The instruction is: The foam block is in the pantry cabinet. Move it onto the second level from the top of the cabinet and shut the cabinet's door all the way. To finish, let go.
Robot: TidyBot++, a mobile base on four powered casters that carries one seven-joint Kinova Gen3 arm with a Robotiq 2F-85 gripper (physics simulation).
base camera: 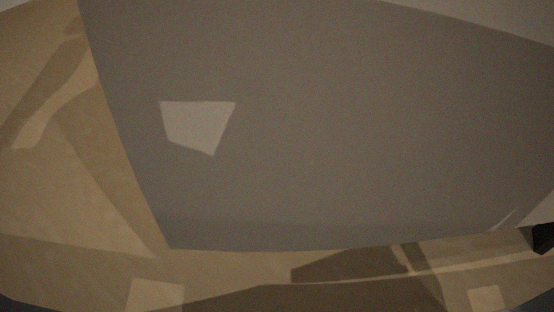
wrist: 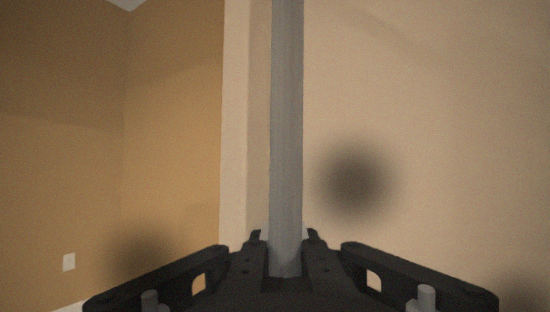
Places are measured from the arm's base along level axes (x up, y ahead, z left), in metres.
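Pixels of known places: gripper, fingertip midpoint: (wrist: pixel 283 235).
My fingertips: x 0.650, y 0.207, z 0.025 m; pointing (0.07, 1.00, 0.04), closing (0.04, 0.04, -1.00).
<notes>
Behind a point stands the place of what it marks.
My gripper (wrist: pixel 283 235) {x 0.650, y 0.207, z 0.025 m} is shut on a long grey upright bar handle (wrist: pixel 286 125) {x 0.718, y 0.157, z 0.023 m}, which runs from between the fingertips to the top of the wrist view. Behind the handle is the pale beige door (wrist: pixel 440 125) {x 0.727, y 0.210, z -0.082 m} of the pantry cabinet, with an upright step along its left side. In the base camera view a large flat panel of the cabinet (base camera: pixel 325 130) {x -0.135, y 0.208, z -0.023 m}, mostly in shadow, fills the middle, with its lower edge above the floor. How far the door stands open cannot be told. The foam block and the shelf levels do not show in either view.
Left of the door is a tan wall (wrist: pixel 170 140) {x 0.877, y 1.648, z 0.845 m} with a corner and a small light wall plate (wrist: pixel 69 262) {x 0.000, y 1.700, z 1.600 m}. The wooden floor (base camera: pixel 65 200) {x -0.397, y 0.339, z 0.321 m} shows left of and below the panel, crossed by shadows. A dark leg-like piece (base camera: pixel 543 239) {x -0.371, y 0.258, z -0.433 m} is at the right edge.
</notes>
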